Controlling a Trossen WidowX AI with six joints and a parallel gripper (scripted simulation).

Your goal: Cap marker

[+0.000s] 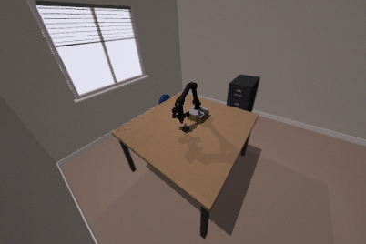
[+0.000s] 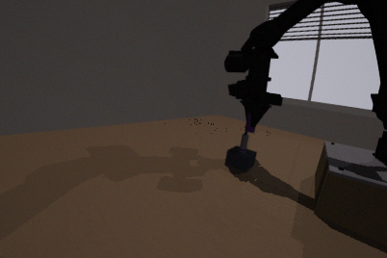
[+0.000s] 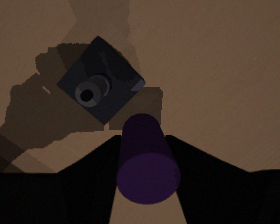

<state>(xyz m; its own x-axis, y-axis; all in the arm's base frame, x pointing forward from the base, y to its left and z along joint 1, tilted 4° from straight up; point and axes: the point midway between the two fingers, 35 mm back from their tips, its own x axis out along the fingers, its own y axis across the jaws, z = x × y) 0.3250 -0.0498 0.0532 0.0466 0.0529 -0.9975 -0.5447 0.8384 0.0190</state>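
The dark holder block lies 5 cm to the left of my gripper tip and 9 cm below it. The rest, counted from my gripper tip: purple cap (1 cm above).
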